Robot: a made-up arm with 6 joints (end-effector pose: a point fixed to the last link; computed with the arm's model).
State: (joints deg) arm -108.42 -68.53 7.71 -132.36 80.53 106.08
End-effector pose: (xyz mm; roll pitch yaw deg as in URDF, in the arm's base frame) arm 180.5 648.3 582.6 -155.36 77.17 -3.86
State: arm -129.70 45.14 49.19 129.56 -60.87 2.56
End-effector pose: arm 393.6 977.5 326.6 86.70 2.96 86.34
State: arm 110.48 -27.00 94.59 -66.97 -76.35 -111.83
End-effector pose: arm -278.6 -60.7 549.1 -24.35 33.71 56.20
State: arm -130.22 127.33 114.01 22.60 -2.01 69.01
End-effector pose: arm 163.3 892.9 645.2 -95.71 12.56 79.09
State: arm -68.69 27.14 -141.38 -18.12 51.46 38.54
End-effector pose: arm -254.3 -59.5 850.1 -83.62 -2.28 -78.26
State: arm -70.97 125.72 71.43 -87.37 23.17 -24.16
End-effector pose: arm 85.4 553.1 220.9 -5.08 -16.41 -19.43
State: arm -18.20 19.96 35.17 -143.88 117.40 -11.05
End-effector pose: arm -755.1 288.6 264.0 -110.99 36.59 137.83
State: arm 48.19 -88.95 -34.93 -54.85 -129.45 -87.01
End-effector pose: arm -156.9 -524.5 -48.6 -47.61 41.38 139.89
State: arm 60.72 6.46 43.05 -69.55 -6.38 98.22
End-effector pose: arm -232.3 145.8 114.2 51.52 -46.00 170.53
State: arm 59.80 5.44 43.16 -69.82 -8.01 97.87
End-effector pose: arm -233.0 148.0 109.2 52.26 -45.23 170.18
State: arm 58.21 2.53 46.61 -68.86 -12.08 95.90
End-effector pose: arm -239.0 169.9 125.1 51.92 -45.25 170.13
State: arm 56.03 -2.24 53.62 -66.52 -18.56 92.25
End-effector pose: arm -238.1 213.7 164.3 49.99 -46.08 169.78
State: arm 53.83 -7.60 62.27 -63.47 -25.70 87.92
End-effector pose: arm -214.8 265.3 212.0 47.35 -47.30 167.92
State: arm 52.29 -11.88 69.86 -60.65 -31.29 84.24
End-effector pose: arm -176.1 304.7 249.5 45.44 -48.50 164.68
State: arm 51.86 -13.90 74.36 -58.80 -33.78 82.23
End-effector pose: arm -147.6 323.2 270.8 44.61 -49.58 162.15
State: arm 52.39 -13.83 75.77 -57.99 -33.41 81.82
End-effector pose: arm -140.8 325.8 281.2 44.29 -50.57 161.52
